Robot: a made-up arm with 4 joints.
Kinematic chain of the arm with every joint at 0, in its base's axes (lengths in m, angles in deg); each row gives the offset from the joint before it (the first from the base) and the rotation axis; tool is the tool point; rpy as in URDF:
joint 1: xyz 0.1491 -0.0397 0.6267 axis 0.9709 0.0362 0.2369
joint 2: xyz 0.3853 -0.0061 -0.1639 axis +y
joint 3: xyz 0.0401 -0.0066 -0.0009 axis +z
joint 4: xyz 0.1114 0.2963 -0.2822 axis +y
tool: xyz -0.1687 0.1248 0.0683 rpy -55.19 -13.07 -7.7
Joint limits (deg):
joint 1: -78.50..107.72
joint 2: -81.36..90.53
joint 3: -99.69..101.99
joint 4: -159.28..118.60
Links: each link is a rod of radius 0.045 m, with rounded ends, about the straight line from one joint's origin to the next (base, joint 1, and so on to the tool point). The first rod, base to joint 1, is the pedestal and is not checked.
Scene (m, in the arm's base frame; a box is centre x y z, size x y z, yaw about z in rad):
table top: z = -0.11
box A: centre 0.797 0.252 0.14 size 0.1 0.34 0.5 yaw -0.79
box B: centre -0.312 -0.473 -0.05 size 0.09 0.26 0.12 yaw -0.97
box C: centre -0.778 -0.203 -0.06 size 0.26 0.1 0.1 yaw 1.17
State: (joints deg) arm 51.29 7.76 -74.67 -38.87
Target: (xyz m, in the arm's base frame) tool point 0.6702 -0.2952 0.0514
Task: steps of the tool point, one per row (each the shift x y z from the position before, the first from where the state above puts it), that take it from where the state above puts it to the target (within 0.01 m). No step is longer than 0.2 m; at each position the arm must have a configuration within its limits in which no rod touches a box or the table.
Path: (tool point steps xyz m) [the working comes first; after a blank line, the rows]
Joints at the target: -40.05 42.41 -61.20 -6.54
Straight joint move there: touches box A.

1: -0.1024 0.0227 -0.0064
2: -0.1085 -0.0017 -0.0027
3: -0.1045 -0.0262 0.0076
4: -0.0913 -0.0467 0.0225
5: -0.0705 -0.0612 0.0386
6: 0.0396 -0.0494 -0.1473
7: 0.0348 -0.0939 -0.1335
8: 0.0266 -0.1335 -0.1063
9: 0.0151 -0.1644 -0.0679
10: 0.0010 -0.1825 -0.0207
11: -0.0146 -0.1852 0.0310
12: 0.1159 -0.0106 -0.0115
13: 0.1215 0.0074 0.0144

